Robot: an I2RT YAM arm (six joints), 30 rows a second.
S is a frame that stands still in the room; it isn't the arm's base.
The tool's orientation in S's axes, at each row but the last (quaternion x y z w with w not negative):
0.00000, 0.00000, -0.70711, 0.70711
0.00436, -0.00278, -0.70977, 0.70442
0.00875, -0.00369, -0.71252, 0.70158
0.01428, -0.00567, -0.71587, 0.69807
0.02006, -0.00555, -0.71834, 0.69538
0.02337, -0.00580, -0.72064, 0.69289
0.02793, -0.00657, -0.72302, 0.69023
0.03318, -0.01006, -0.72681, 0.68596
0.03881, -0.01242, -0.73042, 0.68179
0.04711, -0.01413, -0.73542, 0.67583
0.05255, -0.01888, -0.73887, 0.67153
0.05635, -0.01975, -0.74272, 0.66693
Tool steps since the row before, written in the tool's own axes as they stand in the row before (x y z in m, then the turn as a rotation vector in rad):
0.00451, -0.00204, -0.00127, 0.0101, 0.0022, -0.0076
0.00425, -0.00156, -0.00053, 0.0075, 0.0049, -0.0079
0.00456, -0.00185, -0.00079, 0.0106, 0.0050, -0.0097
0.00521, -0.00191, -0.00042, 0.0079, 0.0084, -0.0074
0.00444, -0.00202, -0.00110, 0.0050, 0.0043, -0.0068
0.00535, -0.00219, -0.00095, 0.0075, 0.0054, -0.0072
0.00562, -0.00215, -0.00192, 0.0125, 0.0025, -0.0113
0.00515, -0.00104, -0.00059, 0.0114, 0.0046, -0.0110
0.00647, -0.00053, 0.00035, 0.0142, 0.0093, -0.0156
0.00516, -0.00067, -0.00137, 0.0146, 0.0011, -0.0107
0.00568, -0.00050, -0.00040, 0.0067, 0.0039, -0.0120
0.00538, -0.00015, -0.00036, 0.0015, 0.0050, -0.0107
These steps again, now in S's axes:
-0.00204, -0.00451, -0.00127, 0.0022, -0.0101, -0.0076
-0.00159, -0.00424, -0.00056, 0.0049, -0.0075, -0.0079
-0.00191, -0.00453, -0.00086, 0.0050, -0.0106, -0.0097
-0.00203, -0.00515, -0.00054, 0.0084, -0.0080, -0.0073
-0.00212, -0.00435, -0.00127, 0.0044, -0.0050, -0.0067
-0.00235, -0.00523, -0.00118, 0.0054, -0.0075, -0.0072
-0.00231, -0.00545, -0.00220, 0.0025, -0.0123, -0.0116
-0.00129, -0.00506, -0.00083, 0.0046, -0.0113, -0.0111
-0.00099, -0.00643, 0.00005, 0.0094, -0.0143, -0.0155
-0.00097, -0.00502, -0.00168, 0.0008, -0.0142, -0.0113
-0.00098, -0.00558, -0.00074, 0.0045, -0.0065, -0.0119
-0.00067, -0.00531, -0.00068, 0.0060, -0.0015, -0.0102

